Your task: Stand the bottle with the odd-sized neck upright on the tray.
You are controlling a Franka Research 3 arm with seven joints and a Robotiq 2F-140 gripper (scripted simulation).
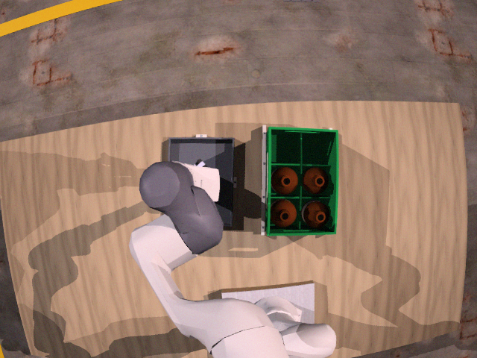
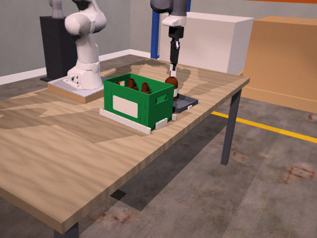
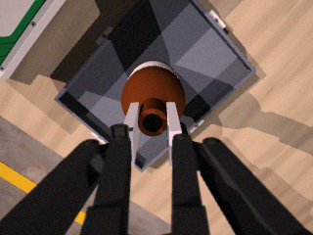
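The brown bottle is 90 mm below my hand. From my hand the other things lie so: dark grey tray (170 mm below); then green crate (30 mm behind, 280 mm to the right, 100 mm below).
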